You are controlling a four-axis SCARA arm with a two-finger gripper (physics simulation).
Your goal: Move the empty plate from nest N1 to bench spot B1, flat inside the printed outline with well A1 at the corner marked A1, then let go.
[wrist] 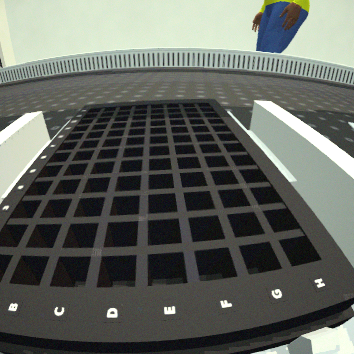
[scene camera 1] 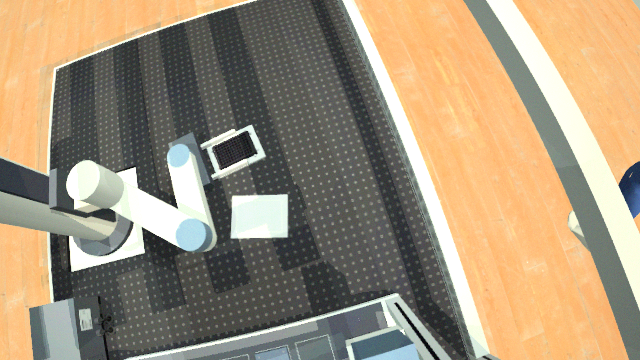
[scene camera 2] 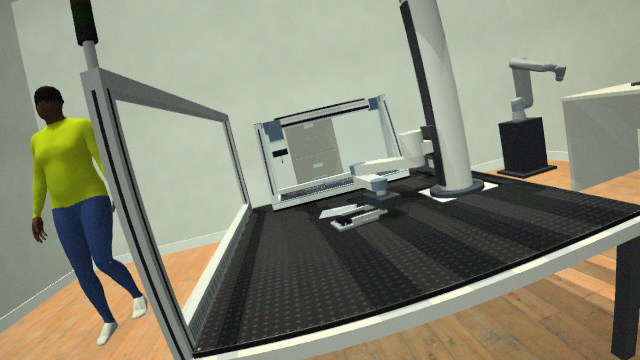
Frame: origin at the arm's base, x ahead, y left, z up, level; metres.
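Where they show: gripper, fingertip midpoint: (wrist: 148, 121) (scene camera 1: 241, 145) (scene camera 2: 347, 218); arm's base, link origin: (scene camera 1: 103, 219) (scene camera 2: 457, 189).
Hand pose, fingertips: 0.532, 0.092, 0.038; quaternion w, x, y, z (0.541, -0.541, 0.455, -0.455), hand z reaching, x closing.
Things, the pixels of their top centre, and the offset from my fingertips, as dx, dy, dz. "*": a spot on its surface instead. Level surfaces: height alone.
- black plate, top centre: (wrist: 145, 143) (scene camera 1: 233, 149) (scene camera 2: 353, 215) -0.027, -0.005, +0.002
- white nest, surface spot: (scene camera 1: 258, 143) * +0.052, -0.002, -0.013
- white rectangular sheet, top centre: (scene camera 1: 259, 216) (scene camera 2: 338, 210) +0.003, -0.225, -0.023
- dark dotted bench, surface height: dz -0.025
- grey box, surface spot: (scene camera 1: 52, 330) * -0.654, -0.419, +0.090
The black plate (scene camera 1: 234, 151) (scene camera 2: 344, 220) (wrist: 142, 216) has a grid of square wells. It lies level at the white nest (scene camera 1: 258, 143) (scene camera 2: 342, 227); whether its underside touches the nest cannot be told. My gripper (scene camera 1: 241, 147) (scene camera 2: 349, 218) (wrist: 148, 121) is shut on the plate, one white finger along each long side. In the wrist view, letters B to H run along the plate's near edge and numbers run up the left; corner A is out of that view. A white rectangular sheet (scene camera 1: 259, 216) (scene camera 2: 331, 213), seemingly bench spot B1, lies beside the nest; no outline or A1 mark is legible.
The arm column (scene camera 2: 450, 125) stands on the dark dotted bench (scene camera 1: 320, 165) (scene camera 2: 300, 280). A framed gantry unit (scene camera 1: 260, 336) (scene camera 2: 266, 165) stands at one edge, a grey box (scene camera 1: 52, 330) at a corner. A person (scene camera 2: 72, 165) (wrist: 282, 22) is beyond the bench.
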